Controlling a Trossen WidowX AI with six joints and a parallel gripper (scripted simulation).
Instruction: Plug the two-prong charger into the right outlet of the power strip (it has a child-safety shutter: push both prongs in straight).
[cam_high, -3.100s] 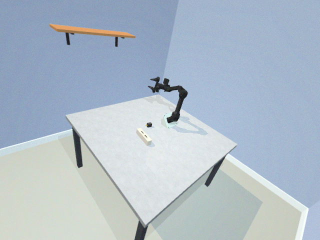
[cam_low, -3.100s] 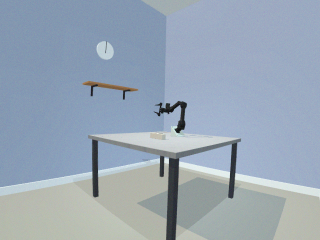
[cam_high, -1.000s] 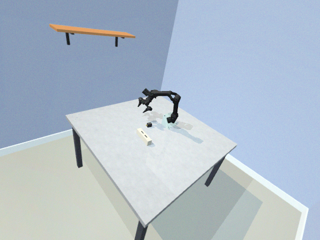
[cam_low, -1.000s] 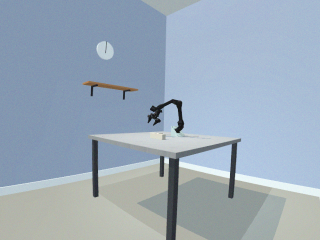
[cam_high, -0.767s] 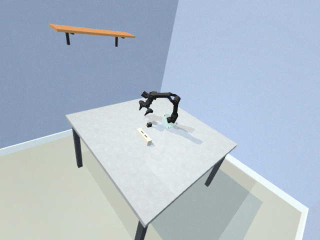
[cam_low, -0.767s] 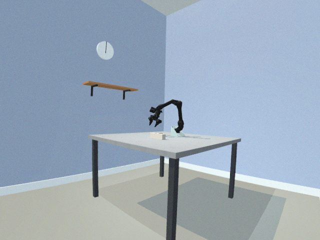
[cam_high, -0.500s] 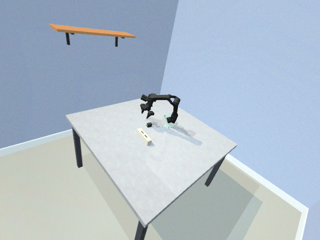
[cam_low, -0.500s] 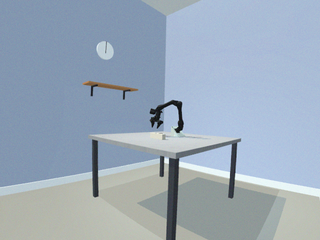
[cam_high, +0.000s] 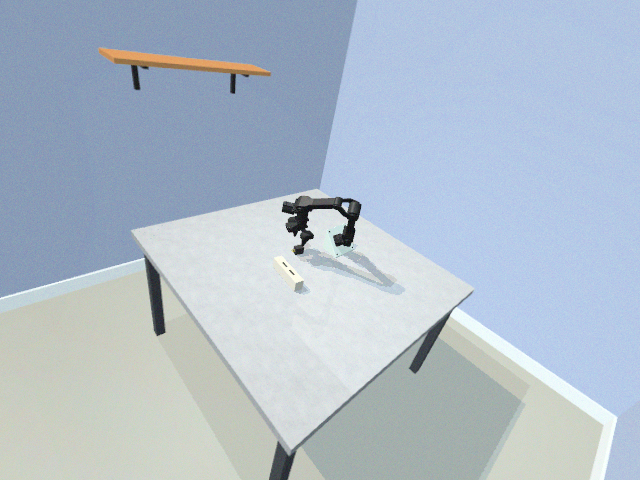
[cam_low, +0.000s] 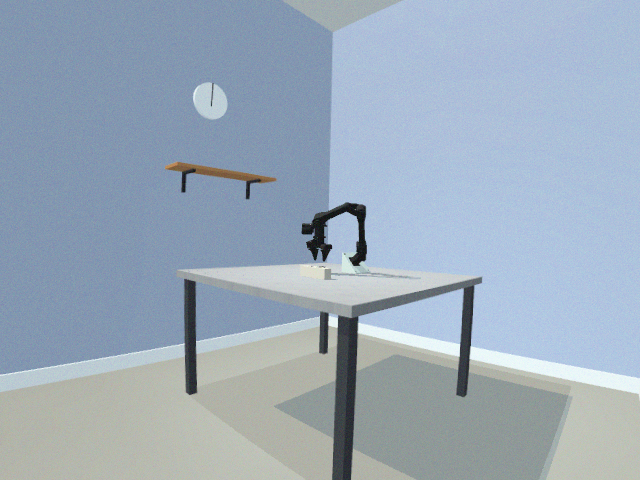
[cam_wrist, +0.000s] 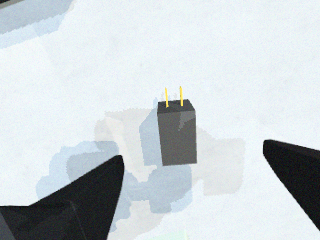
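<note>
My gripper tip is now 1 cm short of the dark grey charger and 5 cm above it.
</note>
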